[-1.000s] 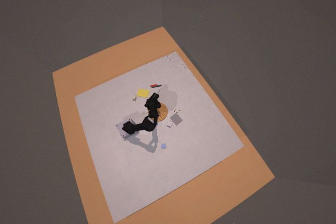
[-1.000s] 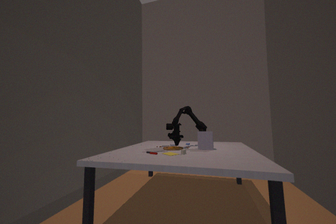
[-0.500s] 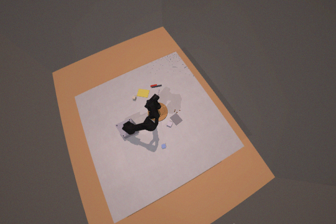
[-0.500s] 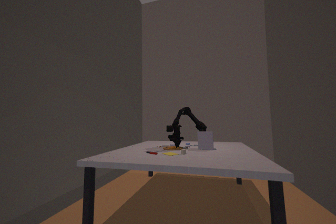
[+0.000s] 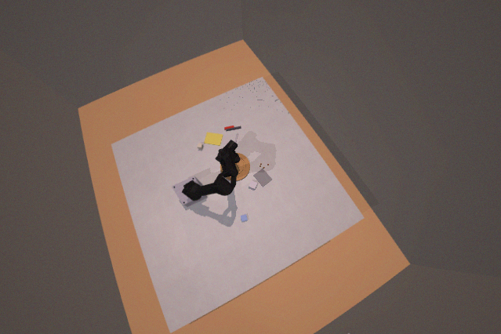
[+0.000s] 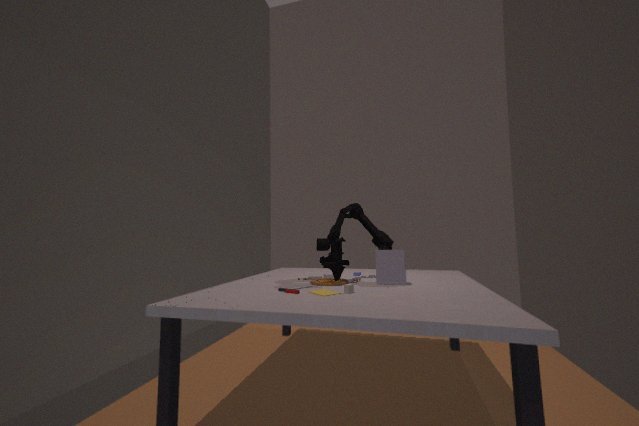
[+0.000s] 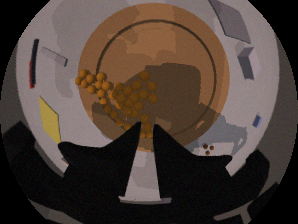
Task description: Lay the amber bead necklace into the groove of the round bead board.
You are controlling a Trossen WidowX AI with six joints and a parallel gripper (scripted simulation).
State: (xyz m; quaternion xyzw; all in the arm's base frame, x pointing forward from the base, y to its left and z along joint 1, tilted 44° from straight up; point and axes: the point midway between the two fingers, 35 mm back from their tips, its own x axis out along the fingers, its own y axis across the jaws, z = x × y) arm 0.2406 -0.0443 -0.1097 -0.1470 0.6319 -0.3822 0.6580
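Right now the round bead board is 5 cm ahead of my gripper tip, 2 cm to the right of it and 1 cm below it. Also, from my gripper tip: thin grey bar 15 cm ahead, 15 cm to the left, 1 cm below; then yellow pad 2 cm ahead, 25 cm to the left, 1 cm below; then grey square plate 16 cm ahead, 18 cm to the right, 1 cm below.
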